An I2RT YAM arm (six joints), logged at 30 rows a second.
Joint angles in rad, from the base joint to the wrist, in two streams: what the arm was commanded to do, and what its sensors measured. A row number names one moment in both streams.
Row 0, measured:
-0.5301, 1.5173, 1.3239, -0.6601, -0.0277, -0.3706
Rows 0 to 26, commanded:
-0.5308, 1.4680, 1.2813, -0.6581, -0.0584, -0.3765
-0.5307, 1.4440, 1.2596, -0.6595, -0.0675, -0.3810
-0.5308, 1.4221, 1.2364, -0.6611, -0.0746, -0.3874
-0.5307, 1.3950, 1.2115, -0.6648, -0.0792, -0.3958
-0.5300, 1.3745, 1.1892, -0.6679, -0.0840, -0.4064
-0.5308, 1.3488, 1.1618, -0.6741, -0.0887, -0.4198
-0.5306, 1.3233, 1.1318, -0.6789, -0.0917, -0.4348
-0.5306, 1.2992, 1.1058, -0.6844, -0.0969, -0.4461
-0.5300, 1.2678, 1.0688, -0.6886, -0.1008, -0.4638
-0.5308, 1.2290, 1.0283, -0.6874, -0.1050, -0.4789
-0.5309, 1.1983, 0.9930, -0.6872, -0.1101, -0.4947
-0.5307, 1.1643, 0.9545, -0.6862, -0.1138, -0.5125
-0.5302, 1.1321, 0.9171, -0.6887, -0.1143, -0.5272
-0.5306, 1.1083, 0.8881, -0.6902, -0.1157, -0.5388
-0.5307, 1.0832, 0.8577, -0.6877, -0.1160, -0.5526
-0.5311, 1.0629, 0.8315, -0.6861, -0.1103, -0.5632
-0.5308, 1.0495, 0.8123, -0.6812, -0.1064, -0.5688
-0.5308, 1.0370, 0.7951, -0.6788, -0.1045, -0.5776
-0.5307, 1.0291, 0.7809, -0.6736, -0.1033, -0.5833
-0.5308, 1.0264, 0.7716, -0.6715, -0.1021, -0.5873
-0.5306, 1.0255, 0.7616, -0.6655, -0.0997, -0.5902
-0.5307, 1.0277, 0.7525, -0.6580, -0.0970, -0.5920
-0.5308, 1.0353, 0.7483, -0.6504, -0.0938, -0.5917
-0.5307, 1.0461, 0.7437, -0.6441, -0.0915, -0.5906
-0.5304, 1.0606, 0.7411, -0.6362, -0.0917, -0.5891
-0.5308, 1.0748, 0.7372, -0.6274, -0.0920, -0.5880
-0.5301, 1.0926, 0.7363, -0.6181, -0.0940, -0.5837
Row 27, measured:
-0.5301, 1.0683, 0.7429, -0.6605, -0.0864, -0.5697
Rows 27 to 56, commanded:
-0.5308, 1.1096, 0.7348, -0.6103, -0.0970, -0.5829
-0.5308, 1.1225, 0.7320, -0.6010, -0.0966, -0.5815
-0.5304, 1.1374, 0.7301, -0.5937, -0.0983, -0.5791
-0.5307, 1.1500, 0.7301, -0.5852, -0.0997, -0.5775
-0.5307, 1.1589, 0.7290, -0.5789, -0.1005, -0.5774
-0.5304, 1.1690, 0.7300, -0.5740, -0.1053, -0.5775
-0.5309, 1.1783, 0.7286, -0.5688, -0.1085, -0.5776
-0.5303, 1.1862, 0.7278, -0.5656, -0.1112, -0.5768
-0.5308, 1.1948, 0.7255, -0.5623, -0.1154, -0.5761
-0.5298, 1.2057, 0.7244, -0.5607, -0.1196, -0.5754
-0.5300, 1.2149, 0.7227, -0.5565, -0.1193, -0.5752
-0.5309, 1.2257, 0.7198, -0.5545, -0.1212, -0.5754
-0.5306, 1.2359, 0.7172, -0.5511, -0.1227, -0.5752
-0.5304, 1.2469, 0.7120, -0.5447, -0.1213, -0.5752
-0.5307, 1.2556, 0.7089, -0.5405, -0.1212, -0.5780
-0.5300, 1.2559, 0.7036, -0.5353, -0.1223, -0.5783
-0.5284, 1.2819, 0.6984, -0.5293, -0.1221, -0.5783
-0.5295, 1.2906, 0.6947, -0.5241, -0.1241, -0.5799
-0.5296, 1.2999, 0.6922, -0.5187, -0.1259, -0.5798
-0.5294, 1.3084, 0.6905, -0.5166, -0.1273, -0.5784
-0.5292, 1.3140, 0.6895, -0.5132, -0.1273, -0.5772
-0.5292, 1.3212, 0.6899, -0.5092, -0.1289, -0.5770
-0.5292, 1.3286, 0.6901, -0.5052, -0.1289, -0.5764
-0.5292, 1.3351, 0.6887, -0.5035, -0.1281, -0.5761
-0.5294, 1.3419, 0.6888, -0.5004, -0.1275, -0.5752
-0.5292, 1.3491, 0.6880, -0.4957, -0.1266, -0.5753
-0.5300, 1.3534, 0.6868, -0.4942, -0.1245, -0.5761
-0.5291, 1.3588, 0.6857, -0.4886, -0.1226, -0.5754
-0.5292, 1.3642, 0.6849, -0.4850, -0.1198, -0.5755
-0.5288, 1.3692, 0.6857, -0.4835, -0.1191, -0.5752
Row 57, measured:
-0.5301, 1.3586, 0.6888, -0.5041, -0.1097, -0.5720
